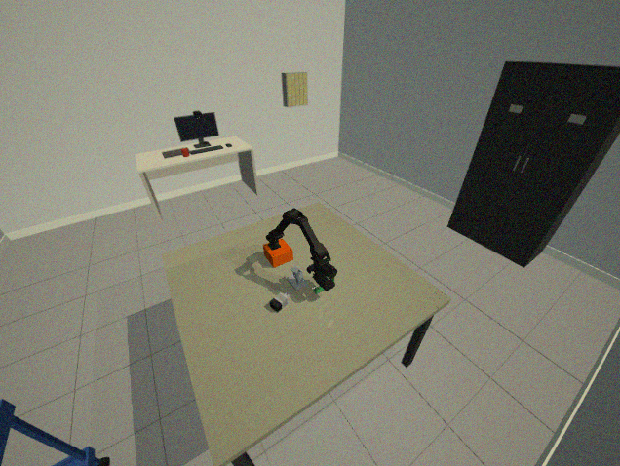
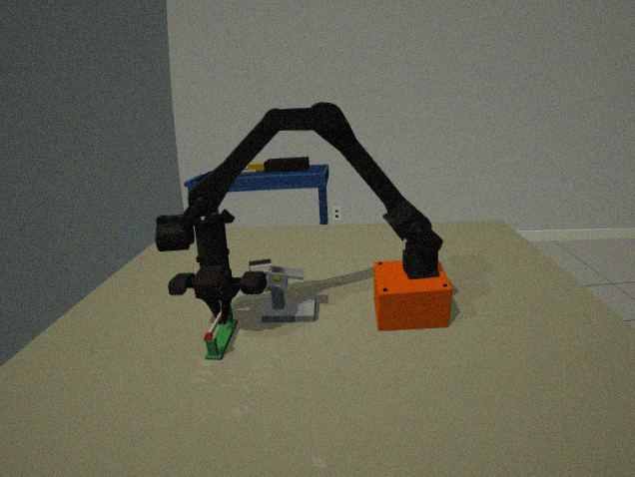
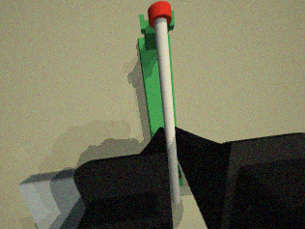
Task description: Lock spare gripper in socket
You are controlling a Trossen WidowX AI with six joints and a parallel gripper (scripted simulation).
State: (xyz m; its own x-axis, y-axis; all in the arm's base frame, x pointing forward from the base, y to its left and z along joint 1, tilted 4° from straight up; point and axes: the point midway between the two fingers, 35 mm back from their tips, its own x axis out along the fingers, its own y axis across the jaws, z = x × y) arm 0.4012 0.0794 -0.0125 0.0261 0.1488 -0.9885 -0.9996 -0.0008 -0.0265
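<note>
My gripper tip is 2 cm to the right of the green cradle. Round my gripper tip: socket (12 cm behind, 8 cm to the right, 3 cm above); then spare gripper (4 cm behind, 24 cm to the right).
</note>
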